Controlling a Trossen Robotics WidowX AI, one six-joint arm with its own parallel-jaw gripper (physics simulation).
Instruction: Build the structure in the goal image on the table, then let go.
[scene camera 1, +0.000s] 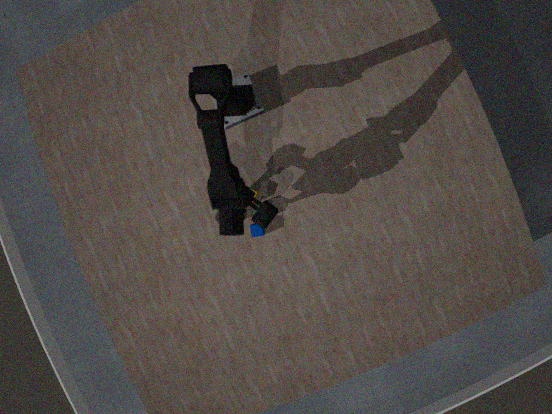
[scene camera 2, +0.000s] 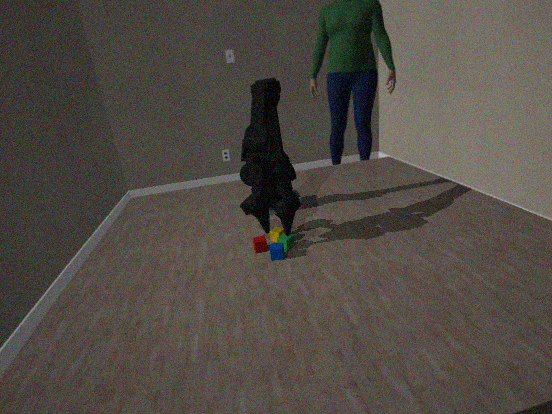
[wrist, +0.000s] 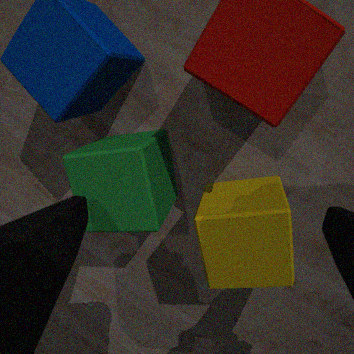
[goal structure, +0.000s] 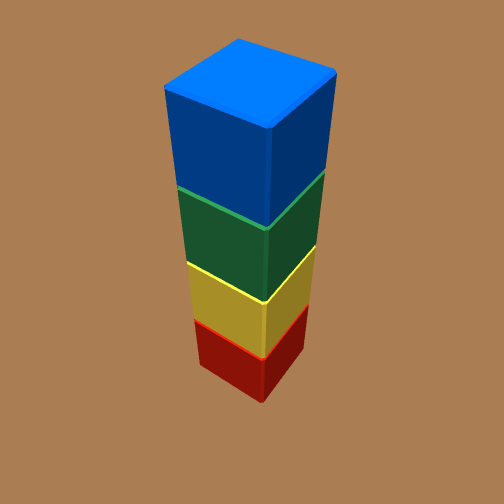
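Note:
A blue cube (scene camera 1: 257, 230) (scene camera 2: 277, 251) (wrist: 55, 60) stands at the upper left of the wrist view. A red cube (scene camera 2: 260, 244) (wrist: 265, 55) stands at its upper right and is hidden in scene camera 1. A green cube (scene camera 2: 285, 242) (wrist: 112, 187) lies by the left fingertip, which covers its lower left corner in the wrist view. A yellow cube (scene camera 1: 255, 193) (scene camera 2: 276, 234) (wrist: 245, 245) is between the open fingers in the wrist view, apart from both. The cubes stand separately on the surface. My gripper (scene camera 2: 278, 233) (wrist: 208, 213) is open and empty, low over the cubes.
The arm's base plate (scene camera 1: 243, 80) is at the upper middle of scene camera 1. A person (scene camera 2: 351, 45) in a green top stands by the back wall. Skirting (scene camera 2: 170, 186) runs along the walls. The arm's shadow falls across the wooden surface to the right.

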